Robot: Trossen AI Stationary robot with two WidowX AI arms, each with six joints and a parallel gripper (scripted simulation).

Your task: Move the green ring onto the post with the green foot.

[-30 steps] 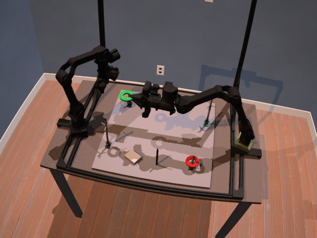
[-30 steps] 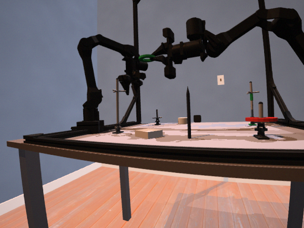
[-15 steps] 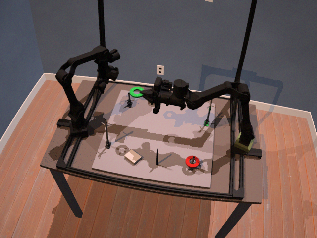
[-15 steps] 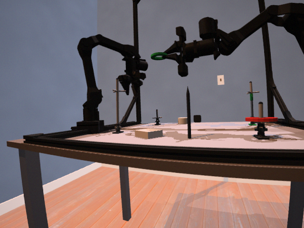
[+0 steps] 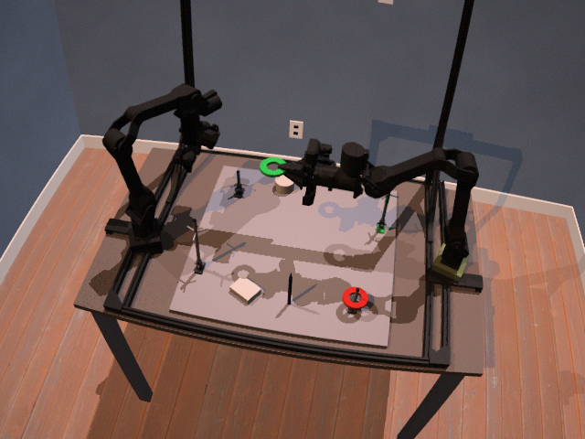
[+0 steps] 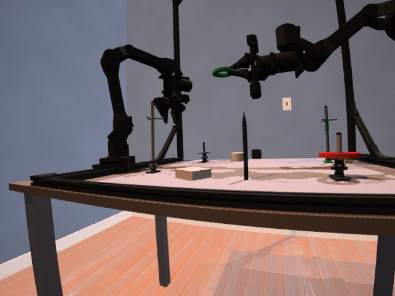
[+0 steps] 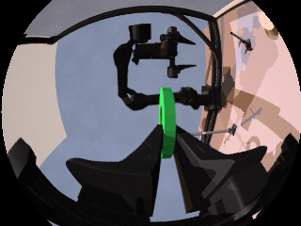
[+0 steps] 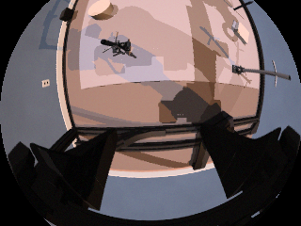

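Right now my right hand is 26 cm to the right of the green ring, 15 cm short of it and 10 cm below it. Also, from my right hand: black spike 36 cm ahead, 33 cm to the left, 11 cm below; white block 33 cm ahead, 20 cm to the left, 20 cm below.
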